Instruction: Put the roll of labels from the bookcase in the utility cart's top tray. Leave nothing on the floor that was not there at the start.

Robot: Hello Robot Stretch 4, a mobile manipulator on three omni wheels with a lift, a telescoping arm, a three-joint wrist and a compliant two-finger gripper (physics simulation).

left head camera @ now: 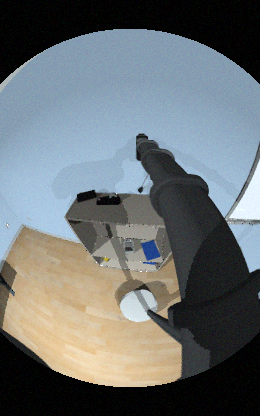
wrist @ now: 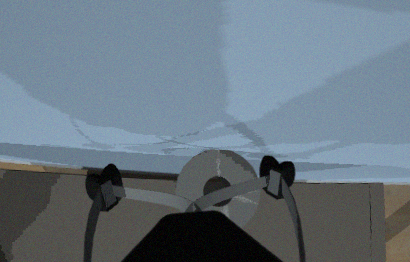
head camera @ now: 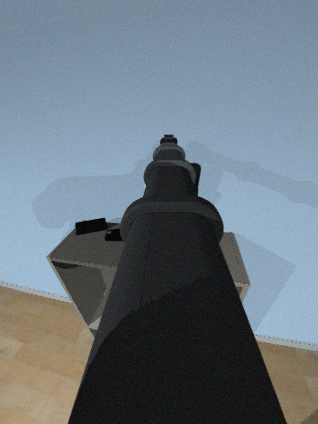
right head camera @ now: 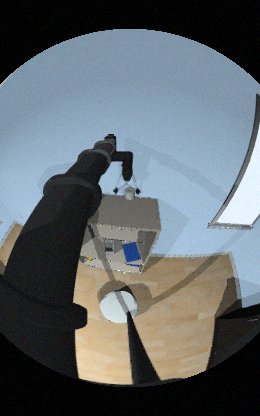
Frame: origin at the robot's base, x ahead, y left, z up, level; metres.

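Where they show: gripper, fingertip midpoint: point(wrist: 191, 175) point(right head camera: 126, 192); robot's base at its link origin: point(left head camera: 137, 304) point(right head camera: 119, 305).
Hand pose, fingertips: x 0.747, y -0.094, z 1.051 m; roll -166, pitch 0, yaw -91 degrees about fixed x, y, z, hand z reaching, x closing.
Note:
Each offset is from my fingertips to the top centre of the thing. "pt": to the spot under its first point.
The roll of labels {pt dx -0.051, dy -0.021, dz +0.014 m} point(right head camera: 129, 195) point(wrist: 194, 175), a pale grey disc with a dark centre hole in the wrist view, is on top of the bookcase point(head camera: 90, 250) point(left head camera: 100, 212) point(right head camera: 130, 214) point(wrist: 335, 215), near its wall-side edge. My gripper point(right head camera: 127, 191) point(wrist: 191, 175) is open. In the wrist view the roll shows between the two fingertips, close beside the right one, with a wider gap on the left. The gripper's body hides the roll's lower part. I cannot make out the utility cart in these views.
Two black objects {dx -0.022, dy +0.475, dz +0.034 m} point(head camera: 91, 226) point(left head camera: 86, 195) lie on the bookcase's left top. A blue item {dx -0.163, dy -0.050, dz -0.620 m} point(left head camera: 150, 250) point(right head camera: 131, 252) is inside it. A white round object point(left head camera: 135, 307) point(right head camera: 115, 307) stands in front. A dark box-like piece point(right head camera: 237, 340) is at the right. The wall is behind.

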